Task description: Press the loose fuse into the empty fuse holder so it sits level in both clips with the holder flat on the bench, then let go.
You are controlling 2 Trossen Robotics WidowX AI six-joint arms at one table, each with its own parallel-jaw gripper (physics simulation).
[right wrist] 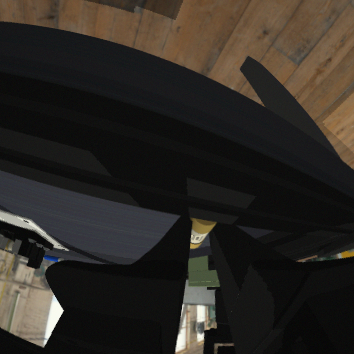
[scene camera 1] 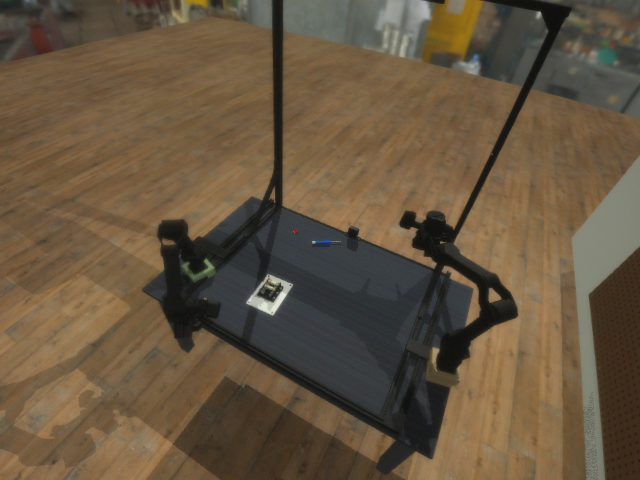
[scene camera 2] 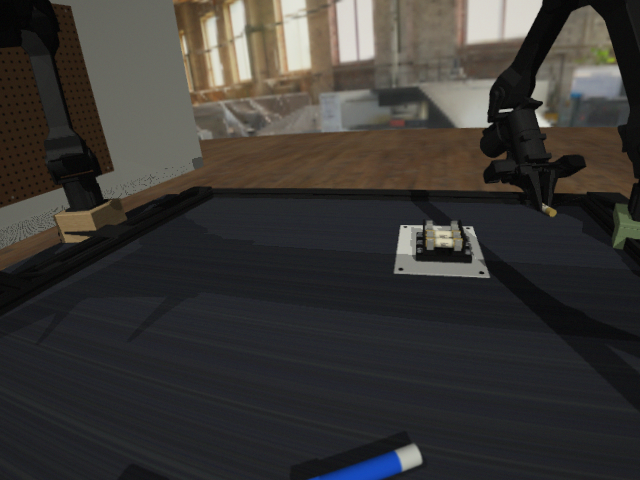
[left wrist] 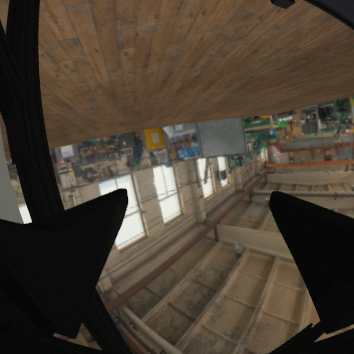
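Seen in the pictures: left gripper, fingertip midpoint: point(scene camera 1: 423, 215) point(left wrist: 200, 197); right gripper, fingertip midpoint: point(scene camera 1: 202, 305) point(scene camera 2: 543, 210); left arm's base at its link origin: point(scene camera 1: 446, 363) point(scene camera 2: 87, 206); right arm's base at its link origin: point(scene camera 1: 197, 266).
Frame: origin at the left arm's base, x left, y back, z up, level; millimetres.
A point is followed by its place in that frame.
The loose fuse point(scene camera 2: 551, 211) @(x 1, y -930, z -52 mm) point(right wrist: 202, 231) @(x 42, y -929, z -49 mm), white with brass caps, is between the closed fingers of my right gripper point(scene camera 2: 542, 206) @(x 30, y -931, z -61 mm) point(right wrist: 198, 218) @(x 30, y -931, z -61 mm). It is at the bench near its far edge in scene camera 2; I cannot tell whether it touches the bench. The black fuse holder point(scene camera 1: 269, 291) @(x -117, y -708, z -51 mm) point(scene camera 2: 443, 255) @(x -164, y -701, z -51 mm) is on a white plate point(scene camera 1: 266, 308) @(x -42, y -690, z -61 mm) point(scene camera 2: 413, 269) @(x -185, y -657, z -61 mm) point(right wrist: 24, 220) @(x -45, y -765, z -61 mm), flat on the bench. Two fuses sit in its clips; the clip pair at the back in scene camera 2 is empty. My left gripper point(left wrist: 200, 197) @(x -417, y -193, z 282 mm) is open and empty, raised at the right of scene camera 1.
A blue screwdriver point(scene camera 1: 323, 242) @(x -473, y -577, z -52 mm) point(scene camera 2: 364, 467) @(x -471, y -593, z -49 mm), a small red object point(scene camera 1: 295, 231) @(x -503, y -730, z -57 mm) and a small black block point(scene camera 1: 353, 231) @(x -565, y -453, z -18 mm) are on the back part of the table in scene camera 1. Black frame posts point(scene camera 1: 278, 103) @(x -646, y -872, z 502 mm) rise behind. A green block point(scene camera 1: 206, 274) @(x -97, y -983, z -35 mm) point(right wrist: 202, 276) @(x -107, y -977, z -35 mm) is at the right arm's base.
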